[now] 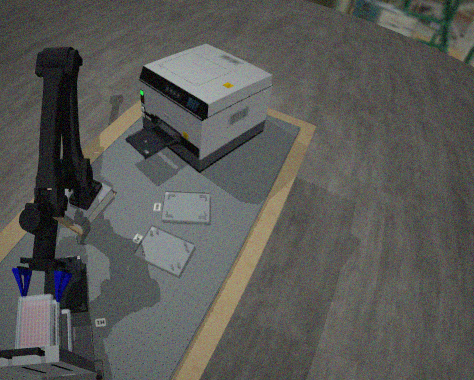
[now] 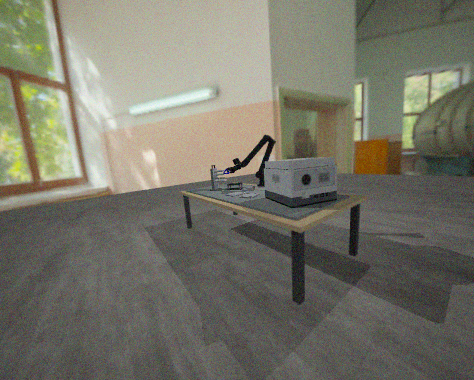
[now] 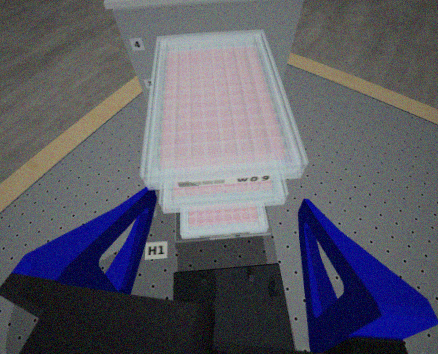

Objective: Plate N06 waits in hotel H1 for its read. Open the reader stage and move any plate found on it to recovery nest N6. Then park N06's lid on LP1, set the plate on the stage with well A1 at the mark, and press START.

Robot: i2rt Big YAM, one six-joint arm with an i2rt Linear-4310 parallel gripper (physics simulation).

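Seen in the pictures: gripper, fingertip midpoint: (image 1: pixel 40 300) (image 2: pixel 225 172) (image 3: pixel 226 198); arm's base at its link origin: (image 1: pixel 85 194) (image 2: pixel 263 185).
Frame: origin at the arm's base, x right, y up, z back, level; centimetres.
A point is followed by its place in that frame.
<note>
My gripper (image 1: pixel 41 297) @[y 15.7, x 42.4, z -17.0 cm] (image 2: pixel 226 171) @[y 15.7, x 42.4, z -17.0 cm] (image 3: pixel 226 198) @[y 15.7, x 42.4, z -17.0 cm] is open and empty. Its blue fingers stand apart at the near end of the plates in hotel H1 (image 1: pixel 45 371) @[y 8.1, x 57.1, z -23.1 cm] (image 2: pixel 213 181) @[y 7.0, x 50.6, z -29.5 cm] (image 3: pixel 125 30) @[y 20.0, x 50.0, z -29.3 cm]. The top plate (image 1: pixel 35 322) @[y 19.4, x 47.7, z -21.0 cm] (image 3: pixel 220 105) @[y 19.4, x 46.2, z -19.3 cm] is clear with pink wells and reads W09. A second plate (image 3: pixel 225 190) @[y 15.6, x 42.9, z -17.4 cm] and a third plate (image 3: pixel 225 216) @[y 8.0, x 43.7, z -17.7 cm] show below it; I cannot read their labels. The reader (image 1: pixel 200 95) @[y 27.3, x -33.8, z -31.9 cm] (image 2: pixel 300 177) @[y 16.0, x -65.9, z -47.0 cm] has its dark stage (image 1: pixel 150 141) @[y 6.5, x -27.3, z -14.7 cm] out at the front, with no plate visible on it. A green light shows on the reader's front.
Two flat pale nests (image 1: pixel 186 207) @[y -2.6, x -9.5, z -36.5 cm] (image 1: pixel 167 251) @[y -2.8, x 8.8, z -36.7 cm] lie on the mat; their tags are too small to read. A black holder (image 1: pixel 77 287) @[y 2.2, x 32.6, z -17.2 cm] (image 3: pixel 235 305) @[y 2.2, x 37.0, z -13.4 cm] stands between the arm and the hotel. A pale slanted box (image 1: pixel 103 201) @[y -1.9, x -0.7, z -7.1 cm] lies near the arm. Wooden edging (image 1: pixel 280 200) borders the table.
</note>
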